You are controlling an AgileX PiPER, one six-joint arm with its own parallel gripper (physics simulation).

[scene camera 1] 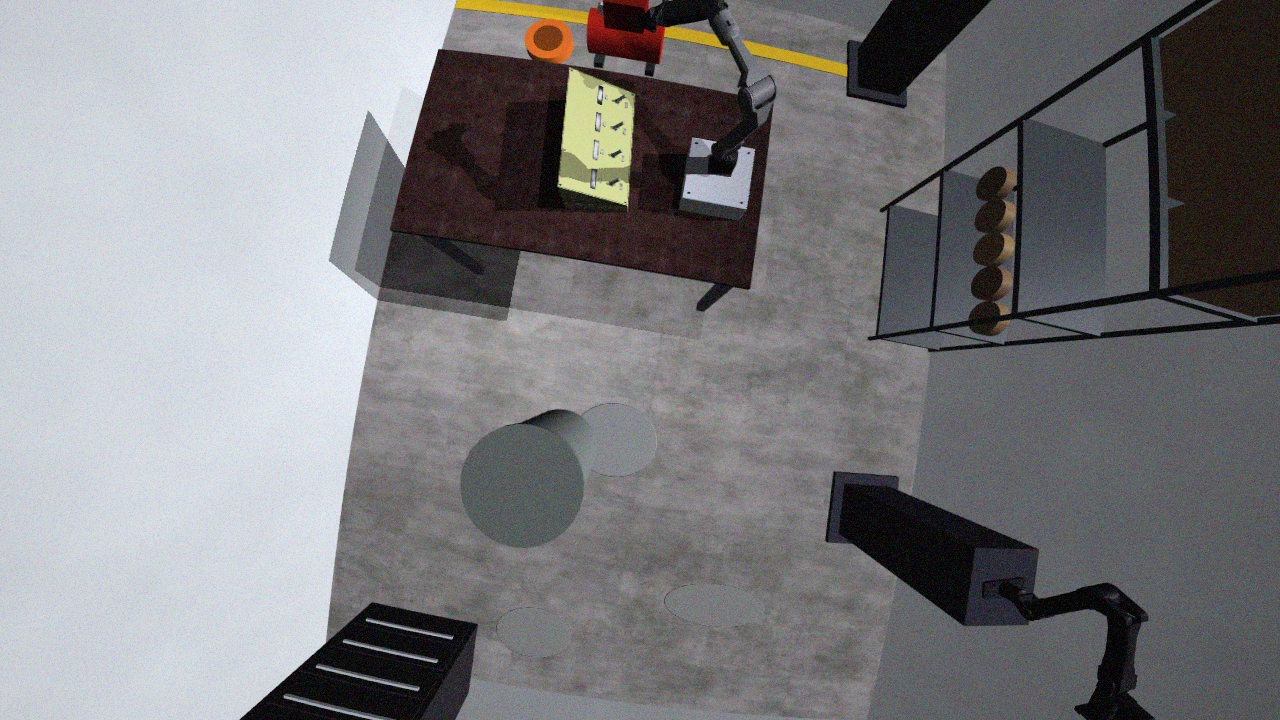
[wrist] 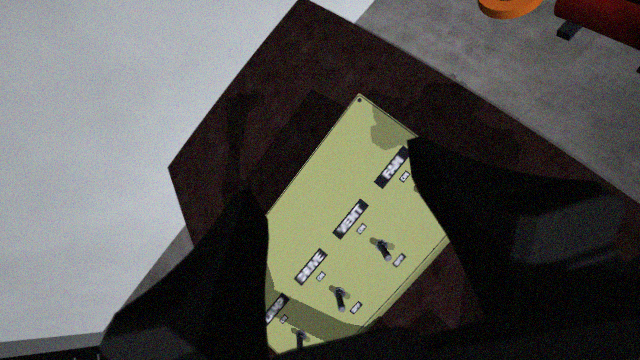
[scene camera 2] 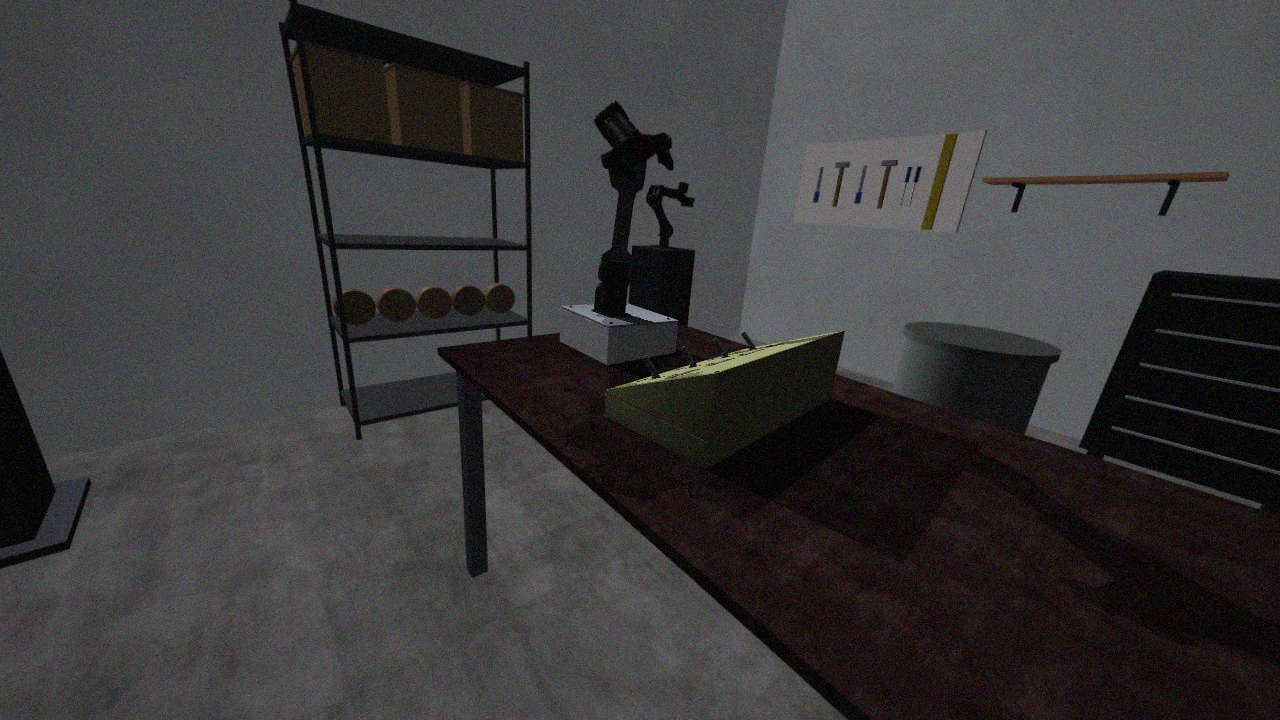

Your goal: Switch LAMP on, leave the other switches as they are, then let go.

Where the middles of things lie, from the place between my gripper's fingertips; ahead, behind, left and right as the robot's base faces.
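With the yellow-green switch panel [scene camera 2: 706, 411] as my reference, I find my hand 14 cm short of it, 15 cm to the right of it and 39 cm above it.
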